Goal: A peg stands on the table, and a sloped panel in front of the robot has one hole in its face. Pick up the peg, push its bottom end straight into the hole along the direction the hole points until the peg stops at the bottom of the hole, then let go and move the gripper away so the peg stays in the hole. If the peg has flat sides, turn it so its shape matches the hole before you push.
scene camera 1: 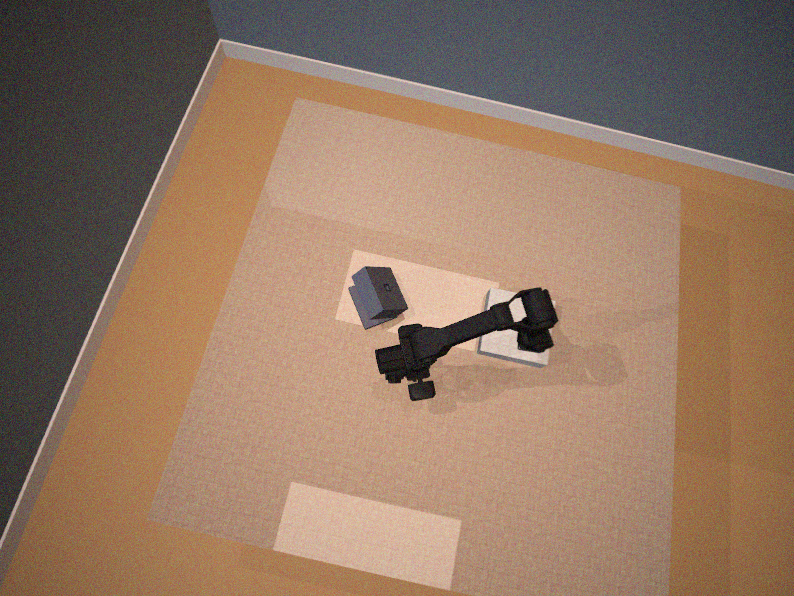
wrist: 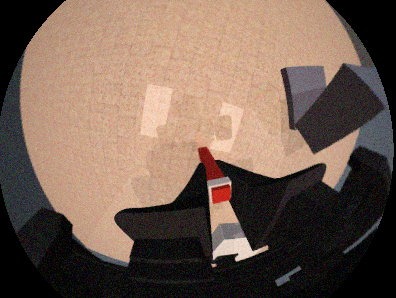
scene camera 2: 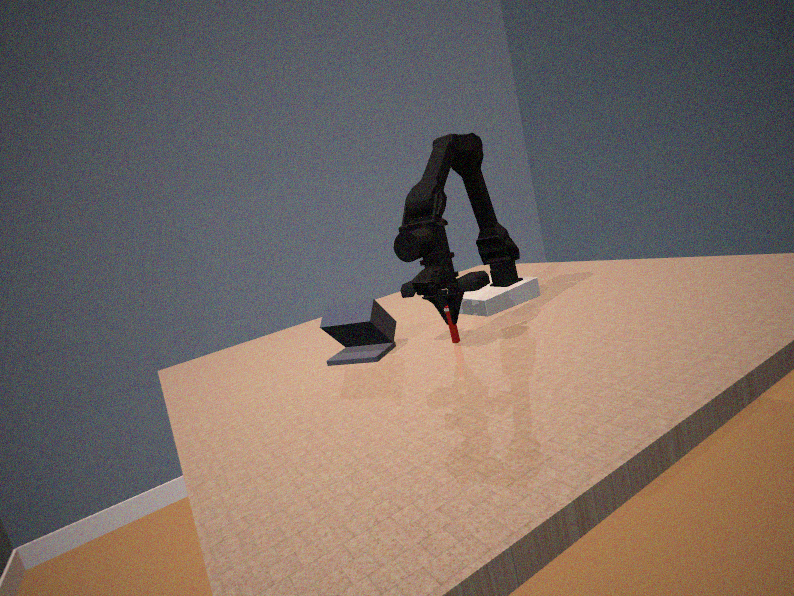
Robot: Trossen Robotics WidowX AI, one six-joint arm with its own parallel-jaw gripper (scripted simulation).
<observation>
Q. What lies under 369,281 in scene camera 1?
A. A sloped panel.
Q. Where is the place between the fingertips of my gripper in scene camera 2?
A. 452,324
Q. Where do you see a sloped panel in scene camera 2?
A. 359,323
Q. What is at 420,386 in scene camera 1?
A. My gripper.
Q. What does my gripper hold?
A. A red peg.
</observation>
